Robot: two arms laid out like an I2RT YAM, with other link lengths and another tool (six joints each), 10 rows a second.
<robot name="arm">
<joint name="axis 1" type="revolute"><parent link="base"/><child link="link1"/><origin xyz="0 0 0.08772"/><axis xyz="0 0 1"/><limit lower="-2.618" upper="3.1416"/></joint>
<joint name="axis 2" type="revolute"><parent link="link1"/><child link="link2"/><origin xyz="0.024 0.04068 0.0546"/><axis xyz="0 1 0"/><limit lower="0" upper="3.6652"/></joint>
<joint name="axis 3" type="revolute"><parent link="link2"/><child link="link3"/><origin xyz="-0.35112 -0.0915 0"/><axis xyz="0 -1 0"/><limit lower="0" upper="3.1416"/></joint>
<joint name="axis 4" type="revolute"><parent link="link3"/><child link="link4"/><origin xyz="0.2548 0.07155 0.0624"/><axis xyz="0 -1 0"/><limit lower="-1.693" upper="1.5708"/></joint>
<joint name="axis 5" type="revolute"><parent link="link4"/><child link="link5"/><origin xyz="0.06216 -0.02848 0.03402"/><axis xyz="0 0 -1"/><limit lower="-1.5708" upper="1.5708"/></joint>
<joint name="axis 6" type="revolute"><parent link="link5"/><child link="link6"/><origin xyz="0.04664 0 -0.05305"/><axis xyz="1 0 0"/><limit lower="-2.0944" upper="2.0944"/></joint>
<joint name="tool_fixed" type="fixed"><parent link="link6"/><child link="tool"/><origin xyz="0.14 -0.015 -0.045" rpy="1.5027 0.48 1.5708"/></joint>
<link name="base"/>
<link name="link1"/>
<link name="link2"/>
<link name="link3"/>
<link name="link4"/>
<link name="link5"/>
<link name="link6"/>
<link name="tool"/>
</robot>
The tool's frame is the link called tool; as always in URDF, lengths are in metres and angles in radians.
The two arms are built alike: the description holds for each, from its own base.
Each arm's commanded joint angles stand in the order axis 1, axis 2, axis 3, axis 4, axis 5, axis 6.
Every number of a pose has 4 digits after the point. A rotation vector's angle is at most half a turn.
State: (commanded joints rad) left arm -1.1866 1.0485 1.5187 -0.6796 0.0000 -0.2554; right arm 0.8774 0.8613 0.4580 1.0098 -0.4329 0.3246
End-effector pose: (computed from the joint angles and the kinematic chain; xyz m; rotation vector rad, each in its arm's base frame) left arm 0.0733 -0.2711 0.5085 1.4520 0.9486 -0.2184; right arm 0.1260 0.2622 0.4435 -0.1949 1.2402 2.2868
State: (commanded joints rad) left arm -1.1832 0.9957 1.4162 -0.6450 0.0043 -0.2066; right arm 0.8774 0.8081 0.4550 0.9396 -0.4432 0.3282
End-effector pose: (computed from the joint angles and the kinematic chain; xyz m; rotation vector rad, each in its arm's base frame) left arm 0.0717 -0.2615 0.4841 1.4858 0.9171 -0.1846; right arm 0.1174 0.2548 0.4389 -0.1957 1.2693 2.2890
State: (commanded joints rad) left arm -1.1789 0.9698 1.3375 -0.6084 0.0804 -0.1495; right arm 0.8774 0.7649 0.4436 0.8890 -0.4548 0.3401
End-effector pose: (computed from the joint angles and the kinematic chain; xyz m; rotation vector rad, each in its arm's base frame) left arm 0.0606 -0.2623 0.4635 1.5490 0.8376 -0.2107; right arm 0.1093 0.2489 0.4315 -0.1926 1.3004 2.2985
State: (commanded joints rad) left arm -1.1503 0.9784 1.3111 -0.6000 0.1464 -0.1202; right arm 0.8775 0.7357 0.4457 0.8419 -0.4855 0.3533
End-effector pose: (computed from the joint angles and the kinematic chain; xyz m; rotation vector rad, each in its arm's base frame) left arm 0.0588 -0.2664 0.4517 1.5922 0.8095 -0.2304; right arm 0.0999 0.2465 0.4271 -0.2120 1.3354 2.3162
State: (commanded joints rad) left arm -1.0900 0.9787 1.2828 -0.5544 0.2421 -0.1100; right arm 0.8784 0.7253 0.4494 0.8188 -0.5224 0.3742
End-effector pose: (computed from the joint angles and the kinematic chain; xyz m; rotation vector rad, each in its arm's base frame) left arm 0.0604 -0.2710 0.4502 1.5851 0.7808 -0.2682; right arm 0.0912 0.2471 0.4241 -0.2369 1.3681 2.3439
